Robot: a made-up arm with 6 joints.
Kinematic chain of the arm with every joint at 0, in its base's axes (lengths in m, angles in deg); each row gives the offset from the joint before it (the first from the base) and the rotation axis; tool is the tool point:
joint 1: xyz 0 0 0.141 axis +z
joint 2: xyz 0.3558 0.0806 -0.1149 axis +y
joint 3: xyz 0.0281 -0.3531 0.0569 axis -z
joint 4: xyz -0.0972 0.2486 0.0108 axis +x
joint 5: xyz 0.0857 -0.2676 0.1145 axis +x
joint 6: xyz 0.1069 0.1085 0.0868 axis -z
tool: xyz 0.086 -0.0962 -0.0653
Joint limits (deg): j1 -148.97..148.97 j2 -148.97..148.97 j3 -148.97..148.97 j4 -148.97..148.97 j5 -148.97..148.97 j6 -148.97..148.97
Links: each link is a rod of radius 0.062 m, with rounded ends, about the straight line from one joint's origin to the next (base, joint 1, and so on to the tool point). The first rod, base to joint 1, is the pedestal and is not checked.
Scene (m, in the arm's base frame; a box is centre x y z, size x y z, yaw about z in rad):
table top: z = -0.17
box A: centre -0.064 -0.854 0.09 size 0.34 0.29 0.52 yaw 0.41
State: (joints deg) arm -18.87 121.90 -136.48 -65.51 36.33 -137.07
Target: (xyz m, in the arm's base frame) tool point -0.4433 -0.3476 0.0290
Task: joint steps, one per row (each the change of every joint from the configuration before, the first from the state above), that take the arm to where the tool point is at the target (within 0.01 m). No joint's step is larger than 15 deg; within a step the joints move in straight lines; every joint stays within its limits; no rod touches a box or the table.
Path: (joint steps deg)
1: -3.08 -13.32 8.55 -12.32 3.46 3.69
2: -3.08 -13.32 8.55 -12.32 3.46 3.69
3: -3.09 -13.32 8.54 -12.32 3.46 3.68
4: -3.08 -13.32 8.55 -12.33 3.46 3.69
5: -3.08 -13.32 8.55 -12.32 3.46 3.69
6: -13.15 -11.31 -9.75 -10.92 -12.74 5.65
7: -13.15 -11.31 -9.74 -10.93 -12.73 5.65
8: 4.67 -7.16 -7.18 3.65 3.57 -10.01
9: 4.66 -7.16 -7.18 3.64 3.57 -10.01
10: 4.66 -7.16 -7.19 3.65 3.57 -10.01

